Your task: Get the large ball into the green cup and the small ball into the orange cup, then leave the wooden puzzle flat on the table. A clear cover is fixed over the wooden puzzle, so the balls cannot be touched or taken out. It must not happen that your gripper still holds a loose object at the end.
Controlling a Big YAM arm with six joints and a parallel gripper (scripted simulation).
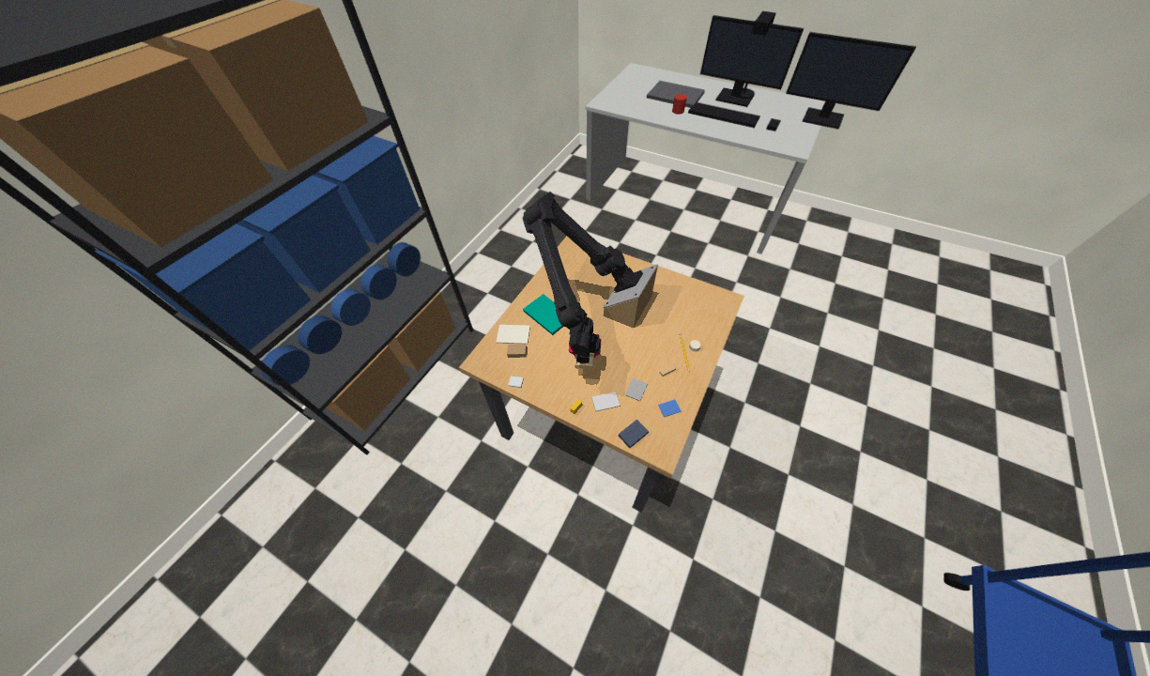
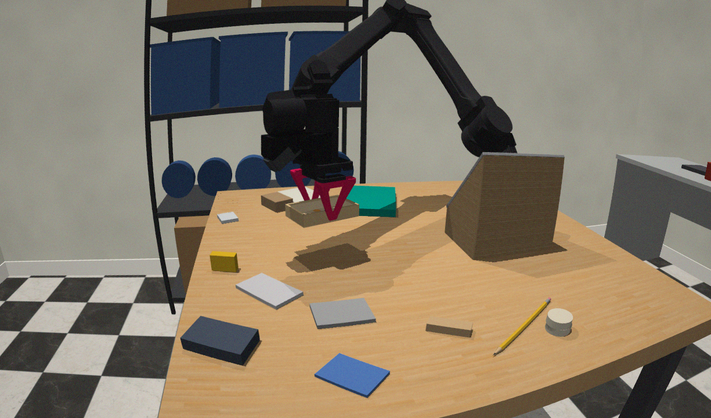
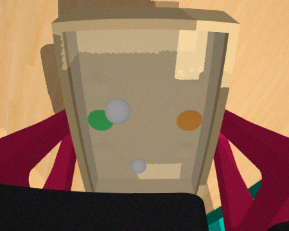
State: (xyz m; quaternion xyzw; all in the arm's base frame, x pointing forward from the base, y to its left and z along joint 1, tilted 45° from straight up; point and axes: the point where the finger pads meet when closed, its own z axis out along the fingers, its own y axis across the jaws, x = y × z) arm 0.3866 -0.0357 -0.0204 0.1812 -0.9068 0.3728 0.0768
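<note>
The wooden puzzle is 10 mm below my hand. Round my hand: yellow block 180 mm ahead, 70 mm below, 60 mm to the left; grey plate 220 mm to the left, 80 mm below, 10 mm ahead; small brown block 270 mm to the right, 70 mm below, 70 mm ahead.
</note>
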